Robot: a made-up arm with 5 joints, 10 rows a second.
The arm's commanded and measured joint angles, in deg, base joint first. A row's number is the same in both.
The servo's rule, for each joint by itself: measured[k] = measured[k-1] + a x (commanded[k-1-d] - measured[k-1]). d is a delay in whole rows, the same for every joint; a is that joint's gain. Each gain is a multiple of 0.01, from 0.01 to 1. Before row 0 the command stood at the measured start. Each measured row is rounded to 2 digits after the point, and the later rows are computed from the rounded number. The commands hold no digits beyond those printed.
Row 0, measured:
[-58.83 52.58 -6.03 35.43 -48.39]
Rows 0 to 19, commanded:
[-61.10 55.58 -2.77 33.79 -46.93]
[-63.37 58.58 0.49 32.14 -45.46]
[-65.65 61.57 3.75 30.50 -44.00]
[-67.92 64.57 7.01 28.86 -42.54]
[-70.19 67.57 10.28 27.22 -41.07]
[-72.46 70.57 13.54 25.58 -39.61]
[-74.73 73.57 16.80 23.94 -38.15]
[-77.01 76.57 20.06 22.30 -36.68]
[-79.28 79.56 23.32 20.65 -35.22]
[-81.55 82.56 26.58 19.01 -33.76]
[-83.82 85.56 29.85 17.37 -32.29]
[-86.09 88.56 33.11 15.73 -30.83]
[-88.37 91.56 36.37 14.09 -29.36]
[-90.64 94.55 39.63 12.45 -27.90]
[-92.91 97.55 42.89 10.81 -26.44]
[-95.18 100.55 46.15 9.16 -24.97]
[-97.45 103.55 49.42 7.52 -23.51]
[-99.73 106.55 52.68 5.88 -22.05]
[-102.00 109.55 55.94 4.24 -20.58]
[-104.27 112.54 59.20 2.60 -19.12]
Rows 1 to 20, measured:
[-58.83 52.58 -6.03 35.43 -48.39]
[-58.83 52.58 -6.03 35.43 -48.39]
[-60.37 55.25 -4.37 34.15 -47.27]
[-62.41 58.21 -1.89 32.58 -45.88]
[-64.61 61.20 0.99 30.96 -44.43]
[-66.86 64.20 4.06 29.32 -42.97]
[-69.12 67.20 7.23 27.68 -41.51]
[-71.39 70.20 10.45 26.04 -40.05]
[-73.66 73.20 13.69 24.40 -38.59]
[-75.94 76.20 16.94 22.76 -37.12]
[-78.21 79.19 20.19 21.11 -35.66]
[-80.48 82.19 23.45 19.47 -34.20]
[-82.75 85.19 26.71 17.83 -32.73]
[-85.02 88.19 29.97 16.19 -31.27]
[-87.30 91.19 33.23 14.55 -29.80]
[-89.57 94.18 36.49 12.91 -28.34]
[-91.84 97.18 39.75 11.27 -26.88]
[-94.11 100.18 43.01 9.62 -25.41]
[-96.38 103.18 46.28 7.98 -23.95]
[-98.66 106.18 49.54 6.34 -22.49]
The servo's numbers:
d 2
a 0.68 0.89 0.51 0.78 0.77

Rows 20 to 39, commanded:
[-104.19 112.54 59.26 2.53 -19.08]
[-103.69 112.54 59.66 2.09 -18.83]
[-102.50 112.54 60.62 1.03 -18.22]
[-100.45 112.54 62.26 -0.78 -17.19]
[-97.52 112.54 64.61 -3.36 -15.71]
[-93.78 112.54 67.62 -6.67 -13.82]
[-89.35 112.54 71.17 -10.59 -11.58]
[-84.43 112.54 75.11 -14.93 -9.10]
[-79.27 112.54 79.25 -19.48 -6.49]
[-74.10 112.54 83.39 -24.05 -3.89]
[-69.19 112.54 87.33 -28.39 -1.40]
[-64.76 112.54 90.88 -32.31 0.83]
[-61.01 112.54 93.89 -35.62 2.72]
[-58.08 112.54 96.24 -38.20 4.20]
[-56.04 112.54 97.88 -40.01 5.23]
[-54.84 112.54 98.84 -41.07 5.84]
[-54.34 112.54 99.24 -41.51 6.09]
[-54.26 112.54 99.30 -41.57 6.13]
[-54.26 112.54 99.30 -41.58 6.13]
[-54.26 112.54 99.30 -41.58 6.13]
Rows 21 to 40, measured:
[-100.93 109.18 52.80 4.70 -21.02]
[-103.20 112.17 56.06 3.06 -19.56]
[-103.87 112.50 57.69 2.65 -19.19]
[-103.75 112.54 58.69 2.21 -18.91]
[-102.90 112.54 59.67 1.29 -18.38]
[-101.23 112.54 60.99 -0.32 -17.46]
[-98.71 112.54 62.84 -2.69 -16.11]
[-95.36 112.54 65.28 -5.79 -14.35]
[-91.27 112.54 68.28 -9.53 -12.22]
[-86.62 112.54 71.76 -13.74 -9.82]
[-81.62 112.54 75.58 -18.22 -7.26]
[-76.51 112.54 79.56 -22.77 -4.67]
[-71.53 112.54 83.52 -27.15 -2.15]
[-66.93 112.54 87.27 -31.17 0.14]
[-62.90 112.54 90.65 -34.64 2.13]
[-59.62 112.54 93.50 -37.42 3.72]
[-57.19 112.54 95.73 -39.44 4.88]
[-55.59 112.54 97.32 -40.71 5.62]
[-54.74 112.54 98.30 -41.33 5.98]
[-54.41 112.54 98.81 -41.52 6.10]

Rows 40 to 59, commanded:
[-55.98 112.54 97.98 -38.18 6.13]
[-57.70 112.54 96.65 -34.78 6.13]
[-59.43 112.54 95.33 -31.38 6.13]
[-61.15 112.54 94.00 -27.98 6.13]
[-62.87 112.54 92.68 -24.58 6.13]
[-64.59 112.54 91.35 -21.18 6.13]
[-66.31 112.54 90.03 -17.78 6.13]
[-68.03 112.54 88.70 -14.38 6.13]
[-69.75 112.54 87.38 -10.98 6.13]
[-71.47 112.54 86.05 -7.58 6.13]
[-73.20 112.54 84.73 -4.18 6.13]
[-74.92 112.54 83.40 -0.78 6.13]
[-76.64 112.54 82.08 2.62 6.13]
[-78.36 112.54 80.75 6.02 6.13]
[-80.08 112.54 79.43 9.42 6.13]
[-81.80 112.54 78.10 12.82 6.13]
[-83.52 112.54 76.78 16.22 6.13]
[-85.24 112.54 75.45 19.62 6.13]
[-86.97 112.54 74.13 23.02 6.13]
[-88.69 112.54 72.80 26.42 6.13]
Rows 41 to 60, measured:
[-54.31 112.54 99.06 -41.57 6.12]
[-54.28 112.54 99.18 -41.58 6.13]
[-55.44 112.54 98.57 -38.93 6.13]
[-56.98 112.54 97.59 -35.69 6.13]
[-58.65 112.54 96.44 -32.33 6.13]
[-60.35 112.54 95.20 -28.94 6.13]
[-62.06 112.54 93.91 -25.54 6.13]
[-63.78 112.54 92.60 -22.14 6.13]
[-65.50 112.54 91.29 -18.74 6.13]
[-67.22 112.54 89.97 -15.34 6.13]
[-68.94 112.54 88.65 -11.94 6.13]
[-70.66 112.54 87.32 -8.54 6.13]
[-72.39 112.54 86.00 -5.14 6.13]
[-74.11 112.54 84.67 -1.74 6.13]
[-75.83 112.54 83.35 1.66 6.13]
[-77.55 112.54 82.02 5.06 6.13]
[-79.27 112.54 80.70 8.46 6.13]
[-80.99 112.54 79.37 11.86 6.13]
[-82.71 112.54 78.05 15.26 6.13]
[-84.43 112.54 76.72 18.66 6.13]

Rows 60 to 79, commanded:
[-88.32 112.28 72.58 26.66 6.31]
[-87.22 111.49 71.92 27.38 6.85]
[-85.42 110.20 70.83 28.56 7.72]
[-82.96 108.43 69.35 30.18 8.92]
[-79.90 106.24 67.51 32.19 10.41]
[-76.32 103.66 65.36 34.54 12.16]
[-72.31 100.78 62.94 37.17 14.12]
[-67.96 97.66 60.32 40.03 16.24]
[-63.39 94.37 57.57 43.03 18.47]
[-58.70 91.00 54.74 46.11 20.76]
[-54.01 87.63 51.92 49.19 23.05]
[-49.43 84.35 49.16 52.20 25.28]
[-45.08 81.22 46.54 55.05 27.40]
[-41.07 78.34 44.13 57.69 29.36]
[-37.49 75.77 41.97 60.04 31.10]
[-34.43 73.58 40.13 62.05 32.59]
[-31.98 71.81 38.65 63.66 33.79]
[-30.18 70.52 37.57 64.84 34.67]
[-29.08 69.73 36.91 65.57 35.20]
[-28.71 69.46 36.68 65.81 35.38]
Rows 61 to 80, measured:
[-86.16 112.54 75.40 22.06 6.13]
[-87.88 112.54 74.07 25.46 6.13]
[-88.18 112.31 73.31 26.40 6.27]
[-87.53 111.58 72.60 27.16 6.72]
[-86.10 110.35 71.70 28.25 7.49]
[-83.96 108.64 70.50 29.76 8.59]
[-81.20 106.50 68.98 31.66 9.99]
[-77.88 103.97 67.13 33.91 11.66]
[-74.09 101.13 64.99 36.45 13.55]
[-69.92 98.04 62.61 39.24 15.62]
[-65.48 94.77 60.04 42.20 17.81]
[-60.87 91.41 57.34 45.25 20.08]
[-56.21 88.05 54.58 48.32 22.37]
[-51.60 84.76 51.82 51.35 24.61]
[-47.17 81.61 49.13 54.24 26.76]
[-43.02 78.70 46.58 56.93 28.76]
[-39.26 76.09 44.23 59.36 30.56]
[-35.98 73.86 42.14 61.46 32.12]
[-33.26 72.04 40.36 63.18 33.41]
[-31.17 70.69 38.94 64.47 34.38]

